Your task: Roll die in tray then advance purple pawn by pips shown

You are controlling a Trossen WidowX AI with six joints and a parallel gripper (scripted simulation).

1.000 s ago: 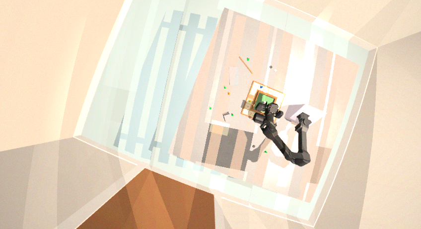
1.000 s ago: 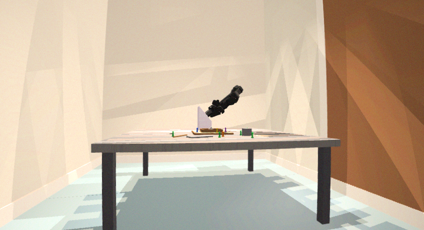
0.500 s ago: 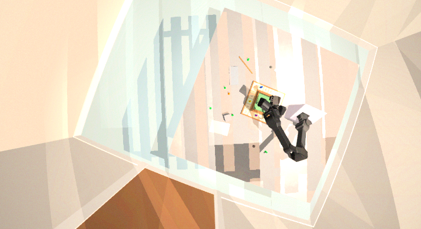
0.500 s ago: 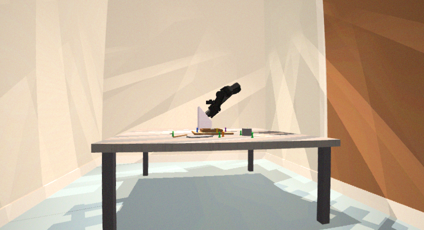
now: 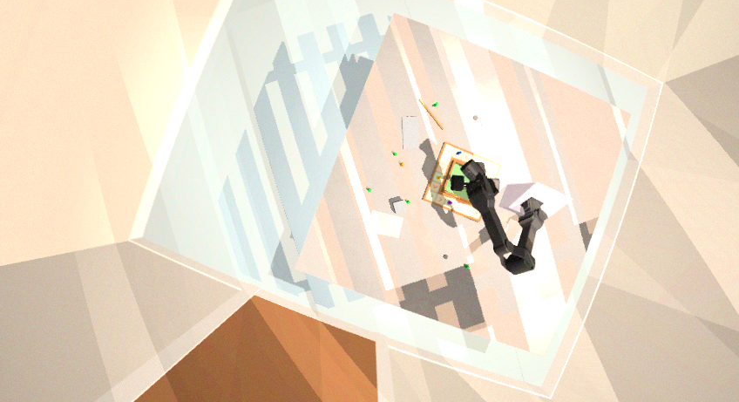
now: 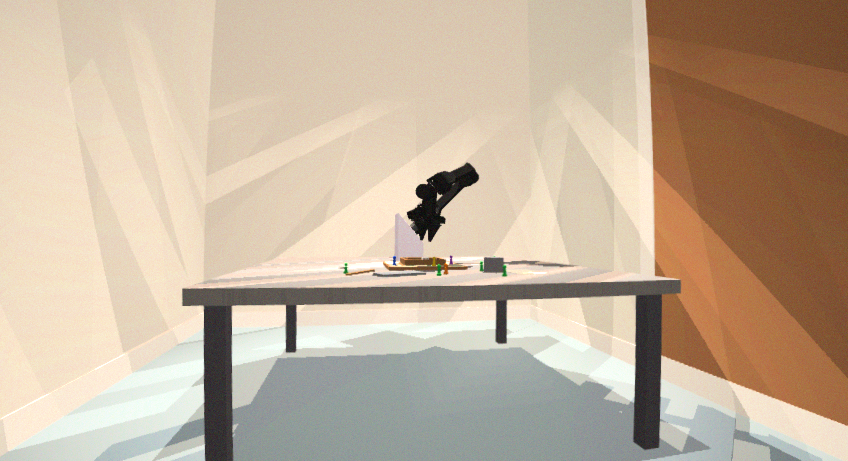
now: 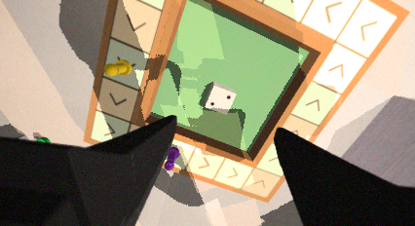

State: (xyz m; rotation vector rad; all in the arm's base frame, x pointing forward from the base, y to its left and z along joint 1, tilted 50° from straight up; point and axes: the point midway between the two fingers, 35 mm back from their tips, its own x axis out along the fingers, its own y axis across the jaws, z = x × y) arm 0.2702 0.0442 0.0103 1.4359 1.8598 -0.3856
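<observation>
Right now my gripper tip is 20 mm short of the purple pawn, 100 mm to the right of it and 70 mm above it. From my gripper tip the other things lie so: green tray 10 mm to the right, 90 mm below; white die 80 mm below; yellow pawn 110 mm ahead, 20 mm to the left, 70 mm below.
</observation>
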